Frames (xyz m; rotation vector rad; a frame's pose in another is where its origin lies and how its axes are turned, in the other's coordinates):
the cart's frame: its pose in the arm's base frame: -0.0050 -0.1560 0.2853 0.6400 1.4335 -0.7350
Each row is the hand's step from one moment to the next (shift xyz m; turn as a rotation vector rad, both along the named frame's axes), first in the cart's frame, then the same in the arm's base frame.
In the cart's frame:
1: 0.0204 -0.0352 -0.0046 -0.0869 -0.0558 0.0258
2: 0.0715 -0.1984 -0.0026 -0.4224 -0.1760 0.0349
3: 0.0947 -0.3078 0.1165 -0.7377 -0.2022 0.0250
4: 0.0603 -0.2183 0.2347 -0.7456 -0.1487 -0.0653
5: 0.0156 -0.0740 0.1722 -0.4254 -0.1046 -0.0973
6: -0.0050 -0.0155 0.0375 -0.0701 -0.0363 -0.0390
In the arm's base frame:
1: -0.0302 -0.0200 -0.0191 -0.0265 -0.0497 0.0903
2: -0.1553 -0.1281 -0.0629 -0.1125 -0.1114 0.4308
3: -0.1644 -0.2907 -0.0758 -0.1379 -0.1003 0.7461
4: -0.0202 -0.3231 -0.0397 -0.1538 0.0038 0.7474
5: 0.0519 -0.1807 -0.0043 -0.1411 0.0360 0.4245
6: 0.0118 -0.0384 0.0074 -0.0526 0.0116 0.0697

